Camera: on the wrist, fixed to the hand. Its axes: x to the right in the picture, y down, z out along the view.
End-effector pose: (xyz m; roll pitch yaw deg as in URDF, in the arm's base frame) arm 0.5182 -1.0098 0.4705 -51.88 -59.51 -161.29
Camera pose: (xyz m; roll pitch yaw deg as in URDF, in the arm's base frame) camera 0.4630 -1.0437 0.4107 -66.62 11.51 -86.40
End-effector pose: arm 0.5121 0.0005 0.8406 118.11 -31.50 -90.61
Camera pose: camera 0.5133 0.0621 0.9037 -150.15 -22.83 161.22
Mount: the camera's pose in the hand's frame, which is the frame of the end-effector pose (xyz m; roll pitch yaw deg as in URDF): -0.0195 0.0756 -0.0410 -7.56 -33.08 92.90
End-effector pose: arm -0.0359 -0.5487 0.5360 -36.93 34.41 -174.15
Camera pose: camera 0.0277 -0.5782 0.4825 28.58 1.77 -79.99
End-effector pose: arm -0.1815 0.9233 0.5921 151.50 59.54 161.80
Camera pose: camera -0.2165 0.9842 0.6455 114.37 0.24 66.59
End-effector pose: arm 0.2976 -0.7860 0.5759 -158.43 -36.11 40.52
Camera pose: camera 0.3365 -0.8651 0.5728 -135.76 43.13 -11.79
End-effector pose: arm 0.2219 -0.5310 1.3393 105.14 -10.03 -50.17
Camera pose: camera 0.2155 -0.4924 1.4183 -170.62 -40.37 -152.11
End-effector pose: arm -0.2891 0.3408 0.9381 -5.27 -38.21 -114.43
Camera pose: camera -0.2299 0.2983 0.8885 -48.34 -19.90 -4.41
